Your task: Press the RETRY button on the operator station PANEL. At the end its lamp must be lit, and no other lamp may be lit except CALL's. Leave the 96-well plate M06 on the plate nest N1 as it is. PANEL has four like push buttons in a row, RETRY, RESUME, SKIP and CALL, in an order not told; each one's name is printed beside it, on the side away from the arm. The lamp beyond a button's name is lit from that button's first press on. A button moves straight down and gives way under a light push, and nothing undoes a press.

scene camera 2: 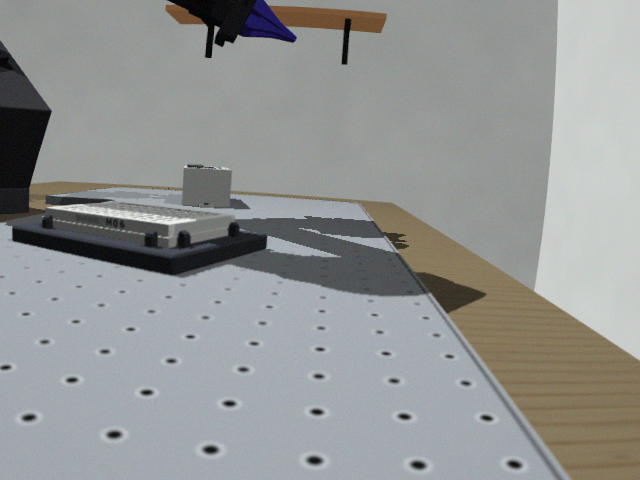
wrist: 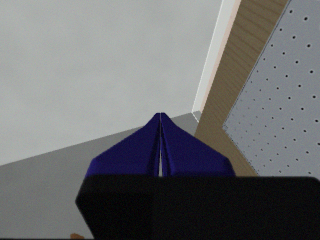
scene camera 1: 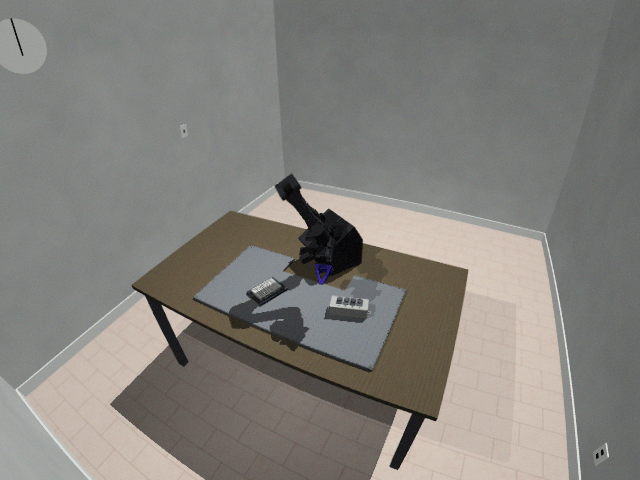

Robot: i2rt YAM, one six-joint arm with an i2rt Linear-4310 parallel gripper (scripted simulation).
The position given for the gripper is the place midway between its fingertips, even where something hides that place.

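The gripper (scene camera 2: 295, 40) is visible, and it is also visible in the wrist view (wrist: 160, 119). The scene has a 96-well plate M06 (scene camera 2: 125, 221) as well, though the 96-well plate M06 is out of frame in the wrist view. A panel (scene camera 2: 210, 187) is visible too, and so is a black nest N1 (scene camera 2: 175, 260).
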